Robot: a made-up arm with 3 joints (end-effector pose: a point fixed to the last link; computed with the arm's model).
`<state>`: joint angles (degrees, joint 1 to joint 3).
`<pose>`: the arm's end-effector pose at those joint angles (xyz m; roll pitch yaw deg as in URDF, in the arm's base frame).
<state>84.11 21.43 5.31</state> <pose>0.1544 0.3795 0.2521 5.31 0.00 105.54</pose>
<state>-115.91 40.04 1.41</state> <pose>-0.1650 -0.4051 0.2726 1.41 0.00 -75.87</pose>
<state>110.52 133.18 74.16</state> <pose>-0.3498 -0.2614 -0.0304 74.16 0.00 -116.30</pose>
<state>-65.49 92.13 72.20</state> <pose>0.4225 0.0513 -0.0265 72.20 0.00 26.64</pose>
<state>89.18 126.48 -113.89</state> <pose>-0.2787 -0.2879 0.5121 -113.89 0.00 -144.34</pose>
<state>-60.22 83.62 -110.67</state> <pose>0.3154 0.2714 0.5201 -110.67 0.00 23.40</pose>
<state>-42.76 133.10 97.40</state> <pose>0.0757 0.3898 -0.0514 97.40 0.00 90.34</pose>
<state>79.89 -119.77 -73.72</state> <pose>0.0847 -0.2758 0.5464 -73.72 0.00 -39.88</pose>
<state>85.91 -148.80 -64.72</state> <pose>-0.0754 -0.3537 0.5341 -64.72 0.00 -62.89</pose>
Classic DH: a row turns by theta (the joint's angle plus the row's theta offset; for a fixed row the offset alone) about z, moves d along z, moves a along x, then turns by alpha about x. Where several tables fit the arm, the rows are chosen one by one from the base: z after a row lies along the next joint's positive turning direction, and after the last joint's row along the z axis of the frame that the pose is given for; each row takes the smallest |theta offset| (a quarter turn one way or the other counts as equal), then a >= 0, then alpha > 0; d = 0 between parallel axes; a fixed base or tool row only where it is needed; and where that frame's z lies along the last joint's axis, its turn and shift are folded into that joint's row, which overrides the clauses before.
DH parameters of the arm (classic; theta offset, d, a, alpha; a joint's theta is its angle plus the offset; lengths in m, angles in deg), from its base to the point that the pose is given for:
joint 1: -77.47 0 -0.0922 0
joint 2: -12.53 0.25 0.04 -90
joint 3: 0 0.31 0.3 90
tool (fixed): 90 0.03 0 0

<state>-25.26 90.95 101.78</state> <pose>0.1553 0.3691 -0.0498 101.78 0.00 65.69</pose>
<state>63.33 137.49 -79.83</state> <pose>-0.4017 -0.0284 0.5506 -79.83 0.00 -159.18</pose>
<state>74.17 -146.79 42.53</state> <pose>-0.2680 -0.3746 0.0693 42.53 0.00 -72.62</pose>
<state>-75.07 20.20 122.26</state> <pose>0.3377 -0.1565 -0.0197 122.26 0.00 -54.87</pose>
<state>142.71 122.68 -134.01</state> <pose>0.1259 -0.4080 0.4449 -134.01 0.00 -94.61</pose>
